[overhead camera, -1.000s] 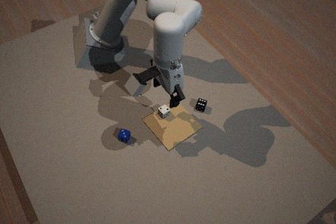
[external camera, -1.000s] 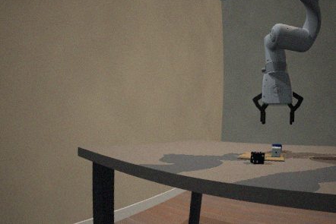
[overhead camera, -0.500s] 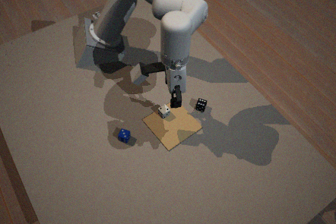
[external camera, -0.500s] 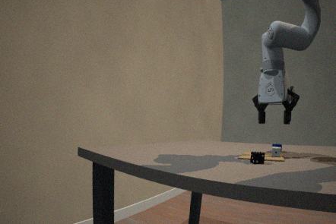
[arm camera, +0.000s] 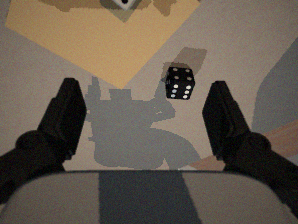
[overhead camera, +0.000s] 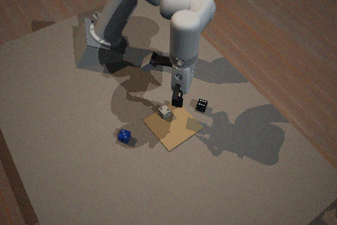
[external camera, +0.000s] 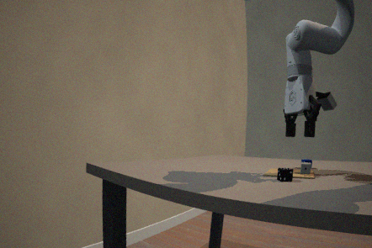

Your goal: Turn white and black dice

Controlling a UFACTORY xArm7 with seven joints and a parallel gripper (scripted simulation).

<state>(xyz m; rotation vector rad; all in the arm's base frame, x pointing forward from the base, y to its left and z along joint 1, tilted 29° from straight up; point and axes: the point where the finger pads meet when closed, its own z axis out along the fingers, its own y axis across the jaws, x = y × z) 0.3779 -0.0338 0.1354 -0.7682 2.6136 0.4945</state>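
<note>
My gripper is now 100 mm above the black die, 80 mm to the right of it and 30 mm short of it. The rest, counted from my hand: blue die (190 mm to the right, 100 mm below, 30 mm behind); then white die (100 mm below, 40 mm to the right, 20 mm behind); then tan mat (120 mm below, 40 mm to the right, 20 mm ahead).
</note>
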